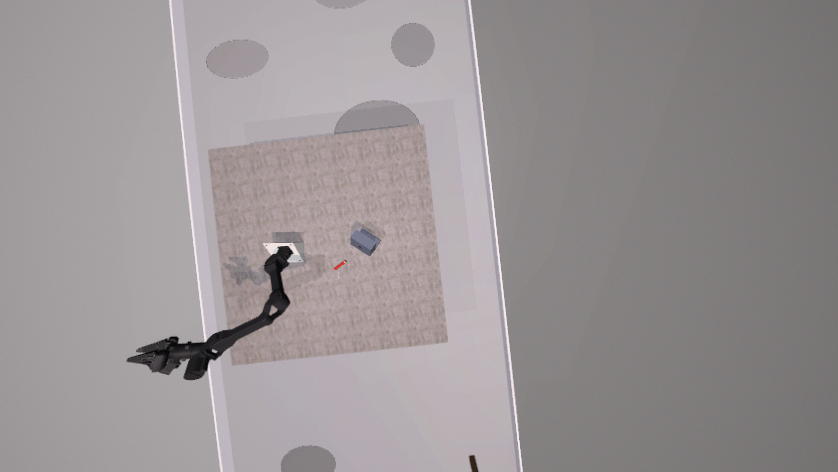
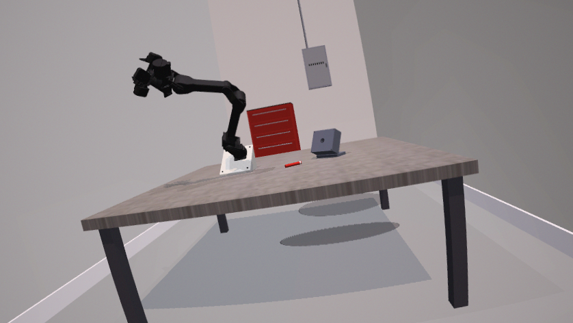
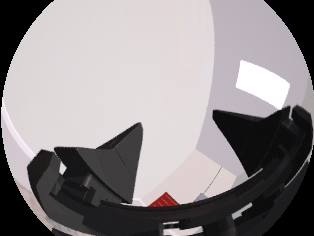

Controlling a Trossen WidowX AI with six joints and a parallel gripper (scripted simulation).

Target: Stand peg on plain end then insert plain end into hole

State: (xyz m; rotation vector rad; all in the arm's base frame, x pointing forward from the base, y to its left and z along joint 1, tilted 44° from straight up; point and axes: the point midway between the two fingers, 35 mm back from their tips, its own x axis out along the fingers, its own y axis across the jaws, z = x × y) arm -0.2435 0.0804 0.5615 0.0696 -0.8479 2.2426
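Now: the red peg 580 mm ahead of my gripper tip, 540 mm below it and 220 mm to the left of it. From my gripper tip the other things lie so: sloped panel 720 mm ahead, 480 mm below, 340 mm to the left.
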